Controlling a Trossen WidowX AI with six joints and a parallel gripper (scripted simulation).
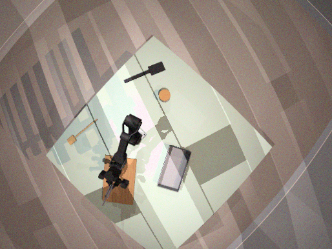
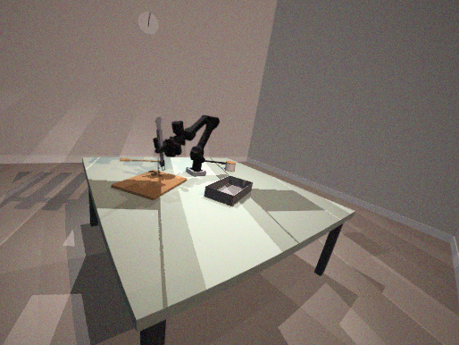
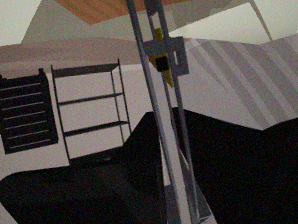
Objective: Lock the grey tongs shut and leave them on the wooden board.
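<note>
The wooden board lies 160 mm below my gripper tip. From my gripper tip the other things lie so: black spatula (760 mm to the left, 360 mm behind, 170 mm below); orange puck (700 mm to the left, 140 mm below, 140 mm behind); roasting tin (340 mm to the left, 250 mm ahead, 150 mm below).
</note>
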